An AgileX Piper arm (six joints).
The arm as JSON. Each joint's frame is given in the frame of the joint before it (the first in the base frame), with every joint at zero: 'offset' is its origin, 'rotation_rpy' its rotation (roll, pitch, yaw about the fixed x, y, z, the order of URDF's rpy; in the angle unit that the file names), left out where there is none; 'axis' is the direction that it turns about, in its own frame. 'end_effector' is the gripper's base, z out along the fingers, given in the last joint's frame.
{
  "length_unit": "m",
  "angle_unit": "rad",
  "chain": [
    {
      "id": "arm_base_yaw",
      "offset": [
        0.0,
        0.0,
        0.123
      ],
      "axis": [
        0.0,
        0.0,
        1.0
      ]
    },
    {
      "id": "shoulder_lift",
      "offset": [
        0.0,
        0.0,
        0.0
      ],
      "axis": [
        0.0,
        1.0,
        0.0
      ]
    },
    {
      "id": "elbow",
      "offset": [
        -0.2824,
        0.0,
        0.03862
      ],
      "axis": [
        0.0,
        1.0,
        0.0
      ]
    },
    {
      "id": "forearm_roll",
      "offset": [
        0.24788,
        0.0,
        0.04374
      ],
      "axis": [
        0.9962,
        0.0,
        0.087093
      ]
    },
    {
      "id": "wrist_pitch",
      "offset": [
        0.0,
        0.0,
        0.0
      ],
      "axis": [
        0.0,
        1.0,
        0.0
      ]
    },
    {
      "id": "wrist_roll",
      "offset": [
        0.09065,
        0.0,
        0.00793
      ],
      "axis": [
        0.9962,
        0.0,
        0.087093
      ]
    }
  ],
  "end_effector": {
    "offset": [
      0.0,
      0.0,
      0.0
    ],
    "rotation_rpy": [
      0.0,
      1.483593,
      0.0
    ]
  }
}
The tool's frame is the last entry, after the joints.
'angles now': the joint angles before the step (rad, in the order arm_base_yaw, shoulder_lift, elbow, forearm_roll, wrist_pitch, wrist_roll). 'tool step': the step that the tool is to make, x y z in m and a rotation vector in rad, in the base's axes. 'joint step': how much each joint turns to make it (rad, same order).
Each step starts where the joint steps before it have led.
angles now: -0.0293, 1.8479, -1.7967, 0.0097, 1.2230, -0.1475
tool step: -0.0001, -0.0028, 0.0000, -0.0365, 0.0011, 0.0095
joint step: -0.0001, -0.0001, 0.0002, -0.0322, -0.0002, -0.0116
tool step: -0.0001, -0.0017, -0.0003, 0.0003, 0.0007, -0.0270
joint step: -0.0022, 0.0002, 0.0009, -0.0096, 0.0004, 0.0264
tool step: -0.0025, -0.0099, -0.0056, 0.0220, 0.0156, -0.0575
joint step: -0.0272, -0.0043, 0.0263, 0.0092, -0.0045, 0.0329
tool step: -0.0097, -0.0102, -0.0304, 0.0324, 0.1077, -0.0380
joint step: -0.0328, -0.0023, 0.1121, 0.0229, 0.0001, 0.0045
